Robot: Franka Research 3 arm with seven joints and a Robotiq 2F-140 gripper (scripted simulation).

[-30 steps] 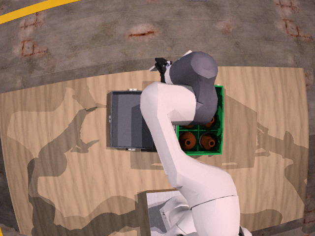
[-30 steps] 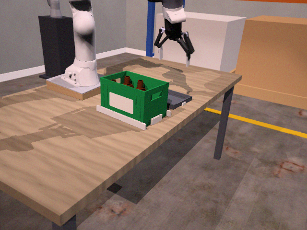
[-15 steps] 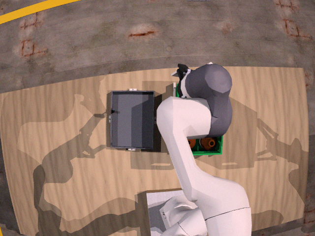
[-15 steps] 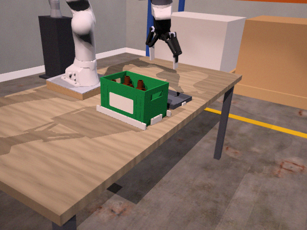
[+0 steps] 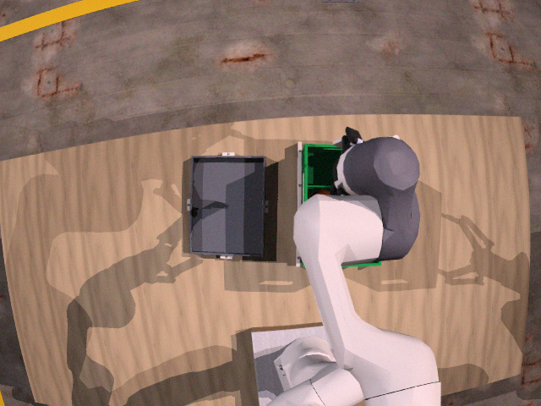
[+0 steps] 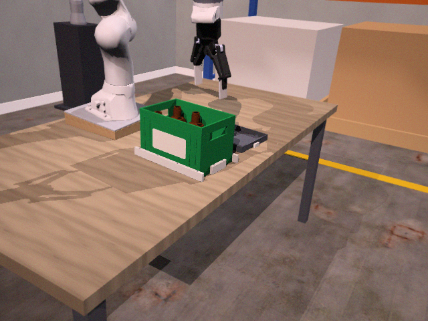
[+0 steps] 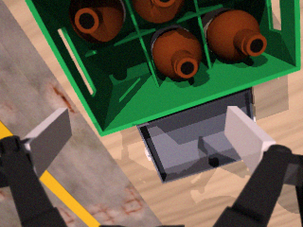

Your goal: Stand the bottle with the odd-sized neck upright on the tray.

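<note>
The green crate lies 60 mm behind my hand, 40 mm to the right of it and 180 mm below it. The rest, counted from my hand: dark grey tray 30 mm behind, 240 mm to the left, 250 mm below; then brown bottle 20 mm ahead, 90 mm to the right, 170 mm below.
</note>
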